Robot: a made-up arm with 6 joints.
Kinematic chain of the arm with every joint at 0, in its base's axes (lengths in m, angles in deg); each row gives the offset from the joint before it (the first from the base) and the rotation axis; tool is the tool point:
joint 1: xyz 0 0 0.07 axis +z
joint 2: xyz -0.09 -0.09 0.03 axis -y
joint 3: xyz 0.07 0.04 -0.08 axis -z
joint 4: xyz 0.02 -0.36 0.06 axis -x
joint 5: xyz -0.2 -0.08 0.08 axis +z
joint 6: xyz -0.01 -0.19 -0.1 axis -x
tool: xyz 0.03 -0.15 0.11
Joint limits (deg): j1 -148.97..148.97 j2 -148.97..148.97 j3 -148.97..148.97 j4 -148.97..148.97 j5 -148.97..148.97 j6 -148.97..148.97
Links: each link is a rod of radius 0.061 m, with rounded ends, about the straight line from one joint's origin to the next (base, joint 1, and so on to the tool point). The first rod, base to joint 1, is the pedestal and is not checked.
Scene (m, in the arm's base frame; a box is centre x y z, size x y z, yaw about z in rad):
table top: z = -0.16
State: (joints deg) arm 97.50 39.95 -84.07 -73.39 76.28 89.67
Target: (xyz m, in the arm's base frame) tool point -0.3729 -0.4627 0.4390
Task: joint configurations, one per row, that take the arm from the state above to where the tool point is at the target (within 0.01 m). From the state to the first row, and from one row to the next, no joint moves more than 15 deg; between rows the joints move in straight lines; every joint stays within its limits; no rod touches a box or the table.
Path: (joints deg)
1: 92.89 53.04 -87.25 -70.12 75.69 86.99
2: 88.29 66.12 -90.44 -66.84 75.09 84.32
3: 83.68 79.21 -93.62 -63.57 74.50 81.64
4: 79.08 92.29 -96.80 -60.30 73.90 78.97
5: 74.47 105.38 -99.99 -57.02 73.31 76.29
6: 69.87 118.47 -103.17 -53.75 72.71 73.62
7: 65.26 131.55 -106.35 -50.48 72.12 70.94
8: 60.66 144.64 -109.54 -47.20 71.52 68.27

